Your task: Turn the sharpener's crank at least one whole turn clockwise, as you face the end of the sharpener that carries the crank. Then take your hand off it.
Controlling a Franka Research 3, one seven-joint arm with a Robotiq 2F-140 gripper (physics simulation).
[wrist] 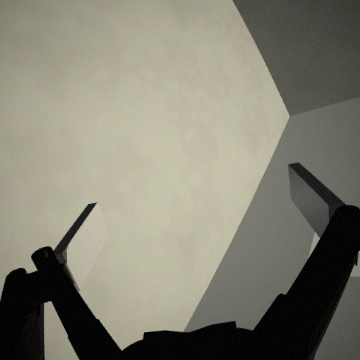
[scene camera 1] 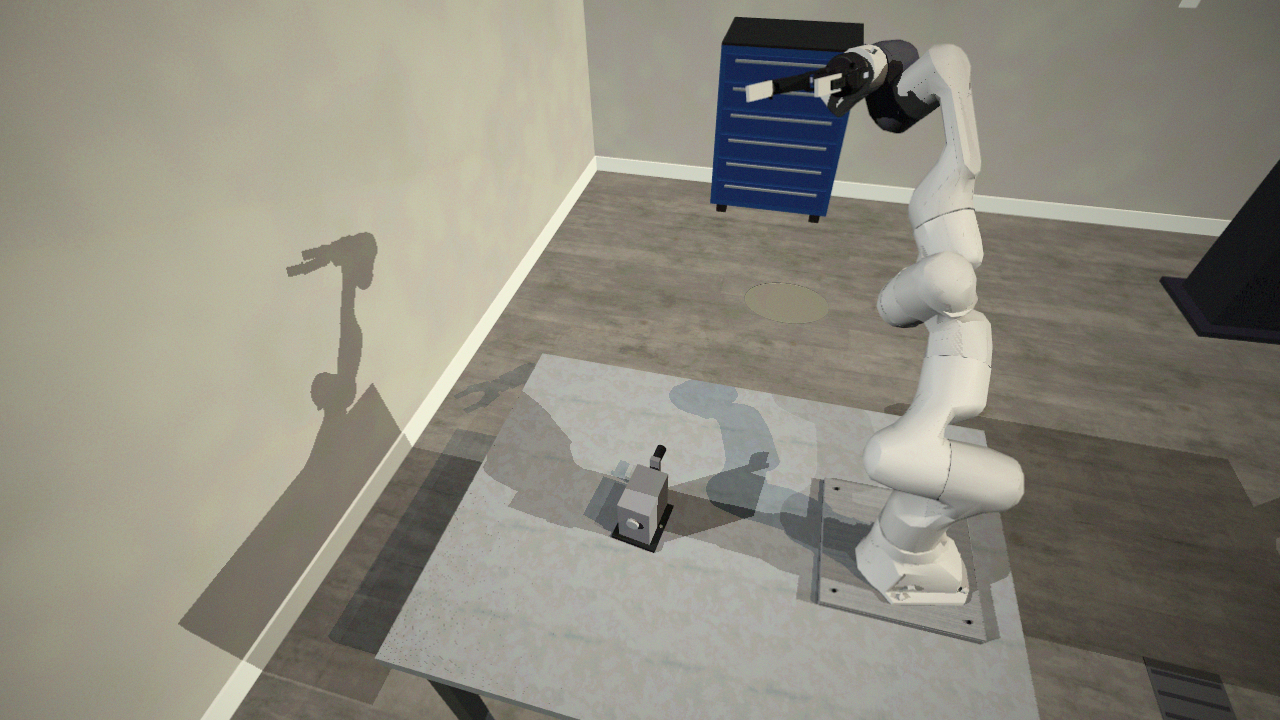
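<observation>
The grey box-shaped sharpener [scene camera 1: 643, 504] stands upright on a black base on the table [scene camera 1: 537, 608] in the scene view, left of the arm's base. A small round pale part is on its near face. The crank's black handle [scene camera 1: 659, 452] sticks up at the sharpener's far end; the crank's arm is mostly hidden behind the body. My gripper [scene camera 1: 793, 88] [wrist: 193, 200] is open with nothing between its fingers. It is raised high above the table, far from the sharpener. The sharpener and crank do not show in the wrist view.
The arm stands on a mounting plate [scene camera 1: 841, 573] at the table's right side. A blue drawer cabinet [scene camera 1: 778, 134] stands by the back wall, behind the gripper in the scene view. A plain wall [scene camera 1: 268, 134] rises left of the table. A dark object [scene camera 1: 1244, 268] stands at the far right.
</observation>
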